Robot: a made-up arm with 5 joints.
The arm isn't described. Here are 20 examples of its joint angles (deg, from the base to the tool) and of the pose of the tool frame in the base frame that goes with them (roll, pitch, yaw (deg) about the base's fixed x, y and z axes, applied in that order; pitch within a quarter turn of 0, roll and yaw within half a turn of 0; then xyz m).
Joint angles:
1: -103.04 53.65 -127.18 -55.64 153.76
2: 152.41 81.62 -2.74 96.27 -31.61
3: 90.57 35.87 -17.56 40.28 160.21
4: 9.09 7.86 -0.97 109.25 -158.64
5: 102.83 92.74 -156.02 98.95 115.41
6: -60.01 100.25 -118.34 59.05 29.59
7: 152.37 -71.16 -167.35 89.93 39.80
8: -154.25 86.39 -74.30 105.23 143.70
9: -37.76 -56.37 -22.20 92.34 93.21
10: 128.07 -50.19 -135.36 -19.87 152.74
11: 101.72 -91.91 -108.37 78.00 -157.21
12: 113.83 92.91 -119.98 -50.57 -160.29
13: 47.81 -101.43 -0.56 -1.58 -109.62
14: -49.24 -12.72 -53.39 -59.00 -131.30
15: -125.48 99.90 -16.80 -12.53 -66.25
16: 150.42 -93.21 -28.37 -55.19 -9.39
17: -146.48 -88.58 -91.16 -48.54 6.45
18: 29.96 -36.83 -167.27 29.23 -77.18
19: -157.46 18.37 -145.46 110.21 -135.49
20: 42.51 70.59 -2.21 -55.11 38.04
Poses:
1: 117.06 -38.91 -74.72 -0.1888 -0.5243 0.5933
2: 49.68 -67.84 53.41 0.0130 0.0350 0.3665
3: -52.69 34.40 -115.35 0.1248 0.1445 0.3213
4: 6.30 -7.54 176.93 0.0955 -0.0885 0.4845
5: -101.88 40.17 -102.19 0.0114 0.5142 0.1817
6: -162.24 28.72 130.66 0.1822 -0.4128 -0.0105
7: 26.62 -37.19 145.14 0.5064 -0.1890 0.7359
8: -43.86 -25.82 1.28 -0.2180 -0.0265 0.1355
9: -128.04 56.20 117.96 0.0207 -0.1328 0.5367
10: -10.92 -54.83 -91.90 0.3051 -0.2103 0.9067
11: 172.12 -49.57 119.78 0.1806 -0.3603 0.6985
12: -178.18 -5.59 126.46 -0.1082 0.4917 0.1594
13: -125.47 -34.61 41.08 0.0497 -0.0757 0.5366
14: -153.28 -56.80 -44.69 0.1565 -0.2646 0.7235
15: 104.10 29.55 75.93 -0.0159 -0.0148 0.1546
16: 29.39 -66.55 92.43 0.2279 -0.0783 0.6820
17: 146.90 -53.16 61.50 0.3725 0.2718 0.6833
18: 24.95 -71.20 -91.55 -0.2001 -0.1987 0.9370
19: -148.29 51.39 -150.98 -0.3115 -0.0880 0.7754
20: -150.14 55.21 -126.24 0.2129 0.0553 0.2297
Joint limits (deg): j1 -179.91..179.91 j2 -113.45..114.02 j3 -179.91..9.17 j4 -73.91..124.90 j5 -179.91..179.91
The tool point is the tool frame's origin. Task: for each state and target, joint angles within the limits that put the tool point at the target. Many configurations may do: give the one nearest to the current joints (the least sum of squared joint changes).
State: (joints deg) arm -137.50 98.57 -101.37 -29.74 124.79
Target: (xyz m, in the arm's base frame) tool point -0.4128 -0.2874 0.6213
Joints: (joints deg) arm -137.45 41.85 -106.40 -55.01 120.27
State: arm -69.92 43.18 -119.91 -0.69 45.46
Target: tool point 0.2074 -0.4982 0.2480
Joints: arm -61.44 60.71 -79.11 7.78 44.67
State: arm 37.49 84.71 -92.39 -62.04 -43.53
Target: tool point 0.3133 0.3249 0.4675
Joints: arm 55.41 41.12 -63.00 -73.91 -41.25
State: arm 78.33 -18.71 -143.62 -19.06 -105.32
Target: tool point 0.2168 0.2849 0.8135
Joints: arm 66.83 1.49 -96.81 -10.37 -108.66
